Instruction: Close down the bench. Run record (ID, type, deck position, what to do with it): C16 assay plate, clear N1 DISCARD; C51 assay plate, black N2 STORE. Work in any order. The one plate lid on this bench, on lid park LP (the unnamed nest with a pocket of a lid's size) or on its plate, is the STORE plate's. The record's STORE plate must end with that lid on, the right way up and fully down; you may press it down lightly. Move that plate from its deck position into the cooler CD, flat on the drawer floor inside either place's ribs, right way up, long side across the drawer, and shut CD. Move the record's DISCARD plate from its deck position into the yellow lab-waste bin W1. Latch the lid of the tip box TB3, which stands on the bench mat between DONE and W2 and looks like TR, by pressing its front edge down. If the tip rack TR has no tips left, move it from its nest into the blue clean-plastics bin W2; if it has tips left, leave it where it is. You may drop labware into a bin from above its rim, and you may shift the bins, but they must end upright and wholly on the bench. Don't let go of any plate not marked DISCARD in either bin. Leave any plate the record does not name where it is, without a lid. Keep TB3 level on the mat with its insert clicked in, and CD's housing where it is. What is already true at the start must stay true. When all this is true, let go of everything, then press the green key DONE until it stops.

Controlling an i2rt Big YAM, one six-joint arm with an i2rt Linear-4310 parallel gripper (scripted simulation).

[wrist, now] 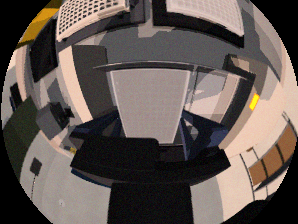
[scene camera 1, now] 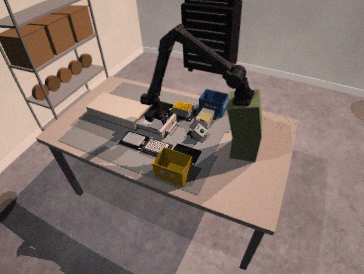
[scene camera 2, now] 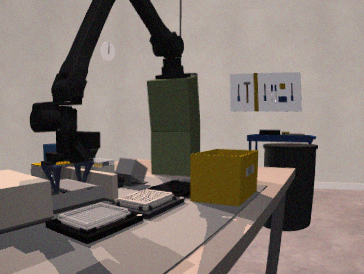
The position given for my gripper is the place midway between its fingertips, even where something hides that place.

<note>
I see my gripper (scene camera 2: 69, 190), a cooler CD (scene camera 1: 118, 110) and a yellow bin W1 (scene camera 2: 221, 176).
The cooler CD shows as well in the wrist view (wrist: 251, 125). The yellow bin W1 is seen too in scene camera 1 (scene camera 1: 172, 166). My gripper shows as well in the wrist view (wrist: 150, 111).
</note>
